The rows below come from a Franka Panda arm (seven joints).
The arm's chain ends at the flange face. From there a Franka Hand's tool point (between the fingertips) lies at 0.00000 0.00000 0.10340 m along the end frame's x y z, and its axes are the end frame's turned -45 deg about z.
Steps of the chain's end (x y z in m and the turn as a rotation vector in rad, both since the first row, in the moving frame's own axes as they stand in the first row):
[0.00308 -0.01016 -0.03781 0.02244 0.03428 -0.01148]
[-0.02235 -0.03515 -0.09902 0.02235 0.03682 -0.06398]
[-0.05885 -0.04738 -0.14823 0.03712 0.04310 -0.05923]
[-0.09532 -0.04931 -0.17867 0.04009 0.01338 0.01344]
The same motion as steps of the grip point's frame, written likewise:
[0.01351 -0.00416 -0.03790 -0.00837 0.04011 -0.01148]
[0.01341 -0.03974 -0.09912 -0.01023 0.04184 -0.06398]
[-0.00224 -0.07485 -0.14840 -0.00423 0.05672 -0.05923]
[-0.02861 -0.10419 -0.17876 0.01889 0.03781 0.01344]

